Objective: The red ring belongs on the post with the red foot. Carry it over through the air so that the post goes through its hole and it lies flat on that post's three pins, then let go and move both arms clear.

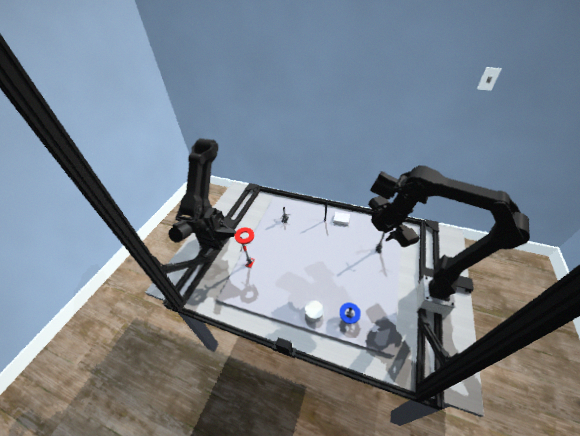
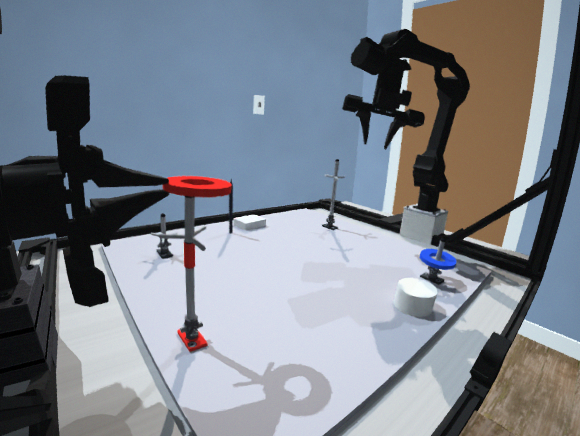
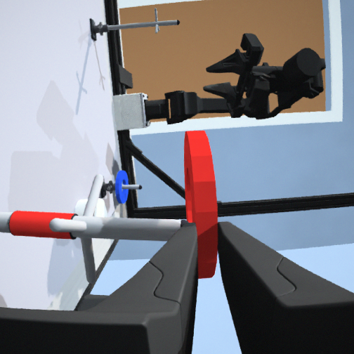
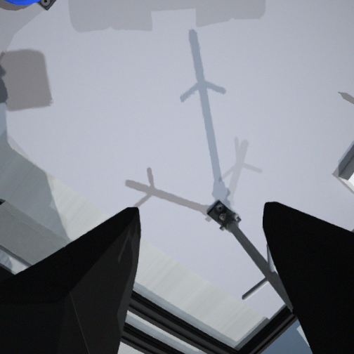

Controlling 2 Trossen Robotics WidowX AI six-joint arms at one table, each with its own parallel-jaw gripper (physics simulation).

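Places are measured from the left arm's base along level axes (x up, y ahead, z left), in millimetres.
Where they show: left gripper, fingertip midpoint: (image 1: 236, 233) (image 2: 167, 186); right gripper, fingertip midpoint: (image 1: 382, 235) (image 2: 375, 146); right arm's base, origin of the base link: (image 1: 439, 290) (image 2: 426, 208).
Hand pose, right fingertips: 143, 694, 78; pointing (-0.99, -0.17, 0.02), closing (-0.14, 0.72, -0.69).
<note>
Things, the pixels of their top centre, and the offset from my right fingertips, as dx, dy, dz. "spot": a spot on its surface instead.
- red ring, middle of its top: (image 2: 197, 179) (image 1: 244, 234) -35, -466, -138
- post with the red foot, surface spot: (image 2: 190, 290) (image 1: 245, 254) spot: -159, -481, -142
- blue ring, middle of its top: (image 2: 438, 255) (image 1: 350, 312) -186, -36, -215
- white cylinder, middle of its top: (image 2: 417, 287) (image 1: 314, 309) -204, -156, -241
- grey post, surface spot: (image 2: 334, 197) spot: -150, +12, +128
- short post, surface spot: (image 2: 163, 239) spot: -198, -446, +136
- thin black rod, middle of its top: (image 2: 231, 178) -99, -255, +219
- white box, middle of its top: (image 2: 250, 218) (image 1: 341, 217) -219, -182, +250
The red ring (image 1: 238, 236) (image 2: 220, 188) (image 3: 206, 200) is held level in the air by its rim. My left gripper (image 2: 166, 187) (image 3: 206, 233) is shut on it. The post with the red foot (image 1: 247, 255) (image 2: 190, 290) (image 3: 130, 227) stands upright beneath the ring, on its red foot (image 2: 199, 345). Its top reaches close under the ring's underside, near the hole's edge on the gripper side; whether it enters the hole is hidden. The post's three pins (image 2: 200, 244) are well below the ring. My right gripper (image 2: 375, 146) (image 3: 204, 79) (image 4: 201, 216) is open and empty, high at the right.
A blue ring (image 1: 343, 314) (image 2: 424, 260) sits on a short post at the front right, beside a white cylinder (image 1: 314, 311) (image 2: 416, 297). A grey post (image 2: 334, 197) stands below my right gripper. A short post (image 2: 163, 239), a thin black rod (image 2: 231, 212) and a white box (image 1: 342, 218) (image 2: 250, 222) stand at the back.
</note>
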